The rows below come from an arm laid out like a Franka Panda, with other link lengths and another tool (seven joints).
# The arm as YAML. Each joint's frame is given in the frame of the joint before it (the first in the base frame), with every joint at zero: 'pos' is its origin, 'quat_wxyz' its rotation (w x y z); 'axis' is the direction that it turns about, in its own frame. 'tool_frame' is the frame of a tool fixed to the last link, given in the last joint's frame.
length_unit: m
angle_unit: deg
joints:
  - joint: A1
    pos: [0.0, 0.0, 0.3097]
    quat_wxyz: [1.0, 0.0, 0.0, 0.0]
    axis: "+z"
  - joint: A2
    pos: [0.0, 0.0, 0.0]
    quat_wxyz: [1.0, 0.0, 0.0, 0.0]
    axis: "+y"
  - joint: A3
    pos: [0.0, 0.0, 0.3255]
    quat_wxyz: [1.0, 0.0, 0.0, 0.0]
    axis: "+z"
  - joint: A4
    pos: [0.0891, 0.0, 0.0]
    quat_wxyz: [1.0, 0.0, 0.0, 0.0]
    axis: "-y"
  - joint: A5
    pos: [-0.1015, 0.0, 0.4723]
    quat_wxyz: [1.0, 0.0, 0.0, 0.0]
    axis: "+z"
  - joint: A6
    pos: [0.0, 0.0, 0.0]
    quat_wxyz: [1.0, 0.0, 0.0, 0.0]
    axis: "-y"
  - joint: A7
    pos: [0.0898, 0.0, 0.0]
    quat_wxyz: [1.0, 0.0, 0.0, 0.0]
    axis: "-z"
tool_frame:
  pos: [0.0, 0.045, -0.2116]
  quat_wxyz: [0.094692, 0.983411, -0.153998, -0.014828]
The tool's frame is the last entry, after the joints.
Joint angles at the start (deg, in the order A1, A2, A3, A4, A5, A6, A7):
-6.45 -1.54 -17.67 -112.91 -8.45 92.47 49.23
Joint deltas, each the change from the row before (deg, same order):
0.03 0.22 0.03 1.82 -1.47 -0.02 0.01
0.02 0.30 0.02 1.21 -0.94 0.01 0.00
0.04 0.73 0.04 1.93 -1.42 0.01 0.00
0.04 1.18 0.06 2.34 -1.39 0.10 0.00
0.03 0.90 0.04 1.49 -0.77 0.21 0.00
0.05 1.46 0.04 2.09 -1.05 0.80 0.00
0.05 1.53 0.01 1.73 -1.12 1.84 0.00
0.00 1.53 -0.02 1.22 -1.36 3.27 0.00
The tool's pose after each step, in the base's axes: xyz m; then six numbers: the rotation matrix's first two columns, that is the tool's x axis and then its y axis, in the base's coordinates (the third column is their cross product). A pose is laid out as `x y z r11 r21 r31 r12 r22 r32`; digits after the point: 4 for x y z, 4 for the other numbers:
0.5588 -0.2568 0.3315 0.0204 -0.9995 0.0261 -0.8604 -0.0042 0.5096
0.5636 -0.2622 0.3398 0.0261 -0.9985 0.0485 -0.8644 0.0018 0.5027
0.5714 -0.2703 0.3508 0.0346 -0.9960 0.0826 -0.8689 0.0108 0.4949
0.5817 -0.2787 0.3612 0.0429 -0.9920 0.1187 -0.8735 0.0204 0.4865
0.5892 -0.2837 0.3665 0.0481 -0.9889 0.1406 -0.8766 0.0257 0.4805
0.6018 -0.2908 0.3725 0.0564 -0.9832 0.1734 -0.8834 0.0318 0.4676
0.6168 -0.2985 0.3756 0.0677 -0.9752 0.2106 -0.8942 0.0343 0.4464
0.6346 -0.3077 0.3761 0.0832 -0.9631 0.2561 -0.9100 0.0313 0.4134

